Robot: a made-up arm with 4 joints.
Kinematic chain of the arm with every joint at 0, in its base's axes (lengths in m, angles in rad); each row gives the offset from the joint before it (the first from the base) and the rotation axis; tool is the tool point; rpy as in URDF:
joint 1: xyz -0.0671 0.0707 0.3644 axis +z
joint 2: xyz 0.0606 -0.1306 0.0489 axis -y
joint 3: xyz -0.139 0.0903 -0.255 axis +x
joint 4: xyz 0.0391 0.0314 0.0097 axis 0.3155 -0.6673 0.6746
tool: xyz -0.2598 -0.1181 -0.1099 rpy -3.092 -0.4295 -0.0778
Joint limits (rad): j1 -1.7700..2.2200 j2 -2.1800..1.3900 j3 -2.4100..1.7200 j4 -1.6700..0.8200
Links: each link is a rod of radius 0.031 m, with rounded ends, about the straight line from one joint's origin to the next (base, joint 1, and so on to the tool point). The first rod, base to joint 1, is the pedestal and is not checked.
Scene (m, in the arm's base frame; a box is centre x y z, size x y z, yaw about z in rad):
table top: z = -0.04
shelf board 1: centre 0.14 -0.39 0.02 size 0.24 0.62 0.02 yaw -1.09
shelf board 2: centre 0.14 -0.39 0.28 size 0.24 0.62 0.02 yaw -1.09
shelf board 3: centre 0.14 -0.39 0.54 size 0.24 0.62 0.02 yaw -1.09
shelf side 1: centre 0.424 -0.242 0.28 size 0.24 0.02 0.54 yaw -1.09
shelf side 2: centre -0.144 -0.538 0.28 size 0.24 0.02 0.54 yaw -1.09
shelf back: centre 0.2 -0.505 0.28 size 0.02 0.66 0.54 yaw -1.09
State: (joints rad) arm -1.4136 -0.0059 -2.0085 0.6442
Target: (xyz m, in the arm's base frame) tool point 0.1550 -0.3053 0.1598
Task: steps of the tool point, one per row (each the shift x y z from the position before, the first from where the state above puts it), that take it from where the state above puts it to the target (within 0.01 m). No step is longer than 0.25 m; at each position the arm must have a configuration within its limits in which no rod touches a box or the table.
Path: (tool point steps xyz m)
1: -0.0581 -0.1010 -0.0881
2: 0.0077 -0.1408 -0.0809
3: 0.0916 -0.1439 -0.0574
4: 0.1689 -0.1011 -0.0188
5: 0.2119 -0.0198 0.0300

